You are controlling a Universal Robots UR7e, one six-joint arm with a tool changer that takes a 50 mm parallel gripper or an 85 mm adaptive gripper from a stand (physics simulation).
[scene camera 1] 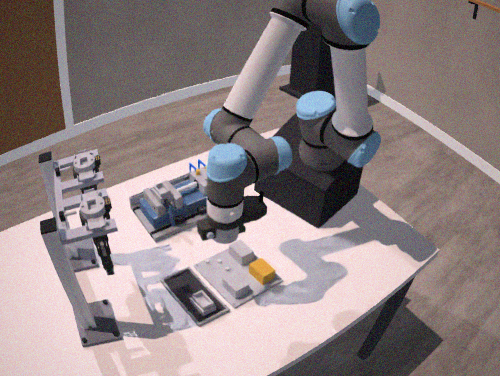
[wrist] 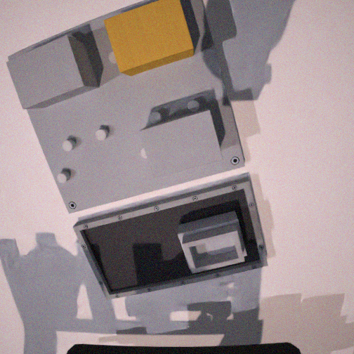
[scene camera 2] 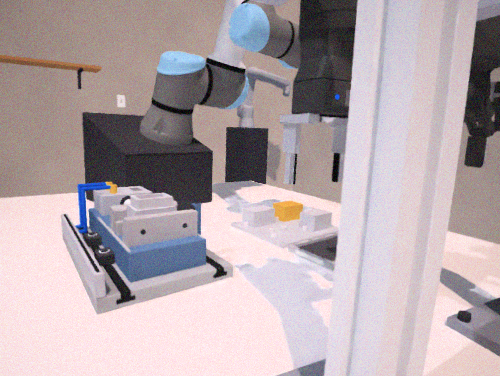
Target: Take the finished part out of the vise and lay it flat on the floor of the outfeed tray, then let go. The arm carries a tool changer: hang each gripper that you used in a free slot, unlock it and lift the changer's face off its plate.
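Places are measured from the arm's base along level axes (x back, y right, z up), in centimetres.
Where they show: arm's base at its link origin: (scene camera 1: 323,152) (scene camera 2: 166,134).
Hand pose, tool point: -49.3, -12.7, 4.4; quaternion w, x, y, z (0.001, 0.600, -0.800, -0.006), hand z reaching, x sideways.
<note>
Things, the pixels of their top centre, and the offset from my tool point, as dx, dy, dz. "spot": a spot on its surface instead.
- finished part at its top centre: (scene camera 1: 202,298) -7.0, +0.4, -19.6
- dark outfeed tray at a spot on its surface: (scene camera 1: 181,299) spot: -10.3, +5.6, -23.1
- vise at its top centre: (scene camera 2: 135,198) (scene camera 1: 179,184) +12.1, +36.9, -13.8
- grey fixture plate at its top centre: (scene camera 2: 287,225) (scene camera 1: 237,273) +8.1, +4.1, -22.9
- yellow block at its top centre: (scene camera 2: 287,203) (scene camera 1: 262,267) +12.6, -0.6, -19.3
The finished part (scene camera 1: 202,301) (wrist: 188,254), pale grey with a rectangular pocket, lies flat, pocket up, in one end of the dark outfeed tray (scene camera 1: 181,299) (wrist: 79,224). The vise (scene camera 1: 170,205) (scene camera 2: 165,257) shows a pale block behind its front jaw plate; I cannot tell whether it belongs to the vise. The arm's changer face (scene camera 1: 225,237) points down above the table and carries no gripper. The parallel gripper (scene camera 2: 313,179) hangs in the rear stand slot, fingers apart and empty. The adaptive gripper (scene camera 1: 108,271) hangs in the front slot, away from the tray; its finger opening is unclear.
The two-post stand (scene camera 1: 62,280) (scene camera 2: 395,200) stands at the left in scene camera 1. A grey fixture plate (scene camera 1: 220,275) (wrist: 120,175) beside the tray bears grey blocks, pins and a yellow block (scene camera 1: 262,270) (scene camera 2: 288,210) (wrist: 150,37).
</note>
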